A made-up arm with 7 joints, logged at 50 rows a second.
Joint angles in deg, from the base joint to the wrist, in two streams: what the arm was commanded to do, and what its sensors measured. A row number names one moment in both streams.
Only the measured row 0 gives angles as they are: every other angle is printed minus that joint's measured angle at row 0.
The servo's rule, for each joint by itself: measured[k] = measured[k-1] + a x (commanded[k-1-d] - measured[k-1]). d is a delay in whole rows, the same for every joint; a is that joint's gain. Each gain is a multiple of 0.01, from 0.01 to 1. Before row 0 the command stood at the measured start. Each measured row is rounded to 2 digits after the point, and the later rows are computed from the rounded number. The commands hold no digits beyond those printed.
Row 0, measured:
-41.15, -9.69, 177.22, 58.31, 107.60, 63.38, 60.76
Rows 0 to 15, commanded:
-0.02, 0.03, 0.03, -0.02, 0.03, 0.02, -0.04
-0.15, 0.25, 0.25, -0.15, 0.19, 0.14, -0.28
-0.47, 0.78, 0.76, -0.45, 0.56, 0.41, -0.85
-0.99, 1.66, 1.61, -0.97, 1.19, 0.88, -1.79
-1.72, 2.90, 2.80, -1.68, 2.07, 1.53, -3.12
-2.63, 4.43, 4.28, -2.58, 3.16, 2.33, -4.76
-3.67, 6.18, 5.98, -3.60, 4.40, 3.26, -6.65
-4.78, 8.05, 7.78, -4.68, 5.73, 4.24, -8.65
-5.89, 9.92, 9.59, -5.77, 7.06, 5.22, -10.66
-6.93, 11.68, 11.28, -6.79, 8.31, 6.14, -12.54
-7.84, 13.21, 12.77, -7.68, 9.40, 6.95, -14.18
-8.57, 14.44, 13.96, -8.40, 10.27, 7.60, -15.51
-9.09, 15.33, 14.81, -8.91, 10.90, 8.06, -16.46
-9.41, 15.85, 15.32, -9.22, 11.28, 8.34, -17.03
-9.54, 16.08, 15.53, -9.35, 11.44, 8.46, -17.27
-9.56, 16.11, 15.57, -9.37, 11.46, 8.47, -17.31
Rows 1 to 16, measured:
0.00, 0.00, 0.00, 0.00, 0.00, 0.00, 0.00
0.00, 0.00, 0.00, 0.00, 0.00, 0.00, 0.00
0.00, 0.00, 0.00, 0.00, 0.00, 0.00, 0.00
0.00, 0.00, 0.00, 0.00, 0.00, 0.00, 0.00
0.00, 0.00, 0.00, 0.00, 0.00, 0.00, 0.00
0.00, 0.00, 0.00, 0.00, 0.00, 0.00, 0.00
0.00, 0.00, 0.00, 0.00, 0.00, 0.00, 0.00
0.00, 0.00, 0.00, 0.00, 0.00, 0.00, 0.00
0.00, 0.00, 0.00, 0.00, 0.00, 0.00, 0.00
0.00, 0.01, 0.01, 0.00, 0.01, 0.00, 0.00
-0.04, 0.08, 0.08, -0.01, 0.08, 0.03, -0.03
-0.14, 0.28, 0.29, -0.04, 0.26, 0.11, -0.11
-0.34, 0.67, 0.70, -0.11, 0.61, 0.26, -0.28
-0.67, 1.29, 1.35, -0.22, 1.16, 0.51, -0.56
-1.14, 2.17, 2.26, -0.39, 1.92, 0.87, -0.98
-1.75, 3.29, 3.41, -0.61, 2.86, 1.35, -1.55
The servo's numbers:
d 9
a 0.24 0.28 0.31 0.07 0.38 0.20 0.10

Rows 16 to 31, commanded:
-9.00, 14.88, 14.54, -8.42, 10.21, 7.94, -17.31
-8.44, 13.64, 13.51, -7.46, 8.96, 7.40, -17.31
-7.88, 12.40, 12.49, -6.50, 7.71, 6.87, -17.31
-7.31, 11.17, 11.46, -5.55, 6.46, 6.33, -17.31
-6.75, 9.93, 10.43, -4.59, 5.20, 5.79, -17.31
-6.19, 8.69, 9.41, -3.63, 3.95, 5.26, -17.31
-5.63, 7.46, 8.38, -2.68, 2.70, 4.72, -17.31
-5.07, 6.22, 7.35, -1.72, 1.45, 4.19, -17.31
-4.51, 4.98, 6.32, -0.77, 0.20, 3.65, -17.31
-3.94, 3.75, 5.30, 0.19, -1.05, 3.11, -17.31
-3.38, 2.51, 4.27, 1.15, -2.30, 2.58, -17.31
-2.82, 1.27, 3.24, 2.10, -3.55, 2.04, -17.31
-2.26, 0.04, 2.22, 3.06, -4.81, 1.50, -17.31
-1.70, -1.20, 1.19, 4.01, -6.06, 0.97, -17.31
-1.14, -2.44, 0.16, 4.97, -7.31, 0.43, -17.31
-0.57, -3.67, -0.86, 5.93, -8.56, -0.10, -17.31
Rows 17 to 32, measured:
-2.48, 4.62, 4.76, -0.89, 3.95, 1.93, -2.26
-3.30, 6.10, 6.26, -1.23, 5.13, 2.59, -3.10
-4.17, 7.66, 7.82, -1.62, 6.34, 3.30, -4.04
-5.05, 9.21, 9.35, -2.04, 7.50, 4.03, -5.05
-5.89, 10.67, 10.78, -2.49, 8.55, 4.74, -6.10
-6.66, 11.97, 12.03, -2.94, 9.44, 5.40, -7.14
-7.32, 13.06, 13.05, -3.38, 10.14, 5.99, -8.13
-7.85, 13.91, 13.82, -3.80, 10.63, 6.48, -9.04
-8.26, 14.53, 14.36, -4.19, 10.95, 6.88, -9.87
-8.44, 14.63, 14.42, -4.49, 10.67, 7.09, -10.61
-8.44, 14.35, 14.14, -4.70, 10.02, 7.15, -11.28
-8.31, 13.80, 13.63, -4.83, 9.14, 7.09, -11.88
-8.07, 13.06, 12.96, -4.88, 8.12, 6.94, -12.42
-7.75, 12.18, 12.18, -4.86, 7.01, 6.71, -12.91
-7.38, 11.20, 11.32, -4.77, 5.85, 6.42, -13.35
-6.96, 10.15, 10.41, -4.62, 4.65, 6.08, -13.75

